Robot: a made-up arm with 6 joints.
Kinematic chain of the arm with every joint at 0, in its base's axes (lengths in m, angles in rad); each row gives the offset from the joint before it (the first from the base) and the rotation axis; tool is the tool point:
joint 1: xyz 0 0 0.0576 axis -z
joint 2: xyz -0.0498 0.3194 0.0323 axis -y
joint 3: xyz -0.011 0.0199 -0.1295 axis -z
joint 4: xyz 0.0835 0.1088 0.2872 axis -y
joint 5: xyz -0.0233 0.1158 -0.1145 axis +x
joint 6: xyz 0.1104 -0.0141 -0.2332 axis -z
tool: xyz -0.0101 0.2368 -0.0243
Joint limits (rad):
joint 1: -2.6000..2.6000
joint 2: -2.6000..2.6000
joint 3: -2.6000..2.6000
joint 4: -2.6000..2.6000
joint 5: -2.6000..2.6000
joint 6: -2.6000..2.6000
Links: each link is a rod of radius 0.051 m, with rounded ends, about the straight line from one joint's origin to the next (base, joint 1, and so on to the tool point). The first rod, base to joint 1, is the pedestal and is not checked.
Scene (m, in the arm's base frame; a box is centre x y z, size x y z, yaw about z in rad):
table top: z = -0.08
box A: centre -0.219 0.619 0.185 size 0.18 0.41 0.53 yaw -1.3
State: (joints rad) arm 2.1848 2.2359 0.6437 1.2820 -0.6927 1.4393
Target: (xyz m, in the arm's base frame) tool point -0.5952 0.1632 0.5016
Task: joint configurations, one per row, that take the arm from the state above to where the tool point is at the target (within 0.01 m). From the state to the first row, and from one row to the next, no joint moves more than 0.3 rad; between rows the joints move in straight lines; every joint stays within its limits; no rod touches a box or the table.
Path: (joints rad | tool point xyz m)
1: 1.9281 2.0749 0.6809 1.4236 -0.5217 1.3218 | 0.3551 0.5456 0.2923
2: 1.6713 1.9139 0.7181 1.5651 -0.3506 1.2043 | 0.2537 0.6227 0.3885
3: 1.4146 1.7529 0.7552 1.7067 -0.1796 1.0868 | 0.1508 0.6618 0.4845
4: 1.1578 1.5919 0.7924 1.8482 -0.0086 0.9693 | 0.0620 0.6670 0.5747
5: 0.9011 1.4310 0.8296 1.9898 0.1625 0.8518 | -0.0010 0.6499 0.6515
6: 0.6655 1.5306 0.8168 1.8594 0.0813 0.9235 | -0.2184 0.6090 0.6185
7: 0.4299 1.6303 0.8041 1.7291 0.0001 0.9953 | -0.4010 0.5004 0.5813
8: 0.1943 1.7300 0.7913 1.5988 -0.0811 1.0670 | -0.5296 0.3439 0.5418
9: -0.0412 1.8297 0.7786 1.4684 -0.1623 1.1387 | -0.5952 0.1632 0.5016

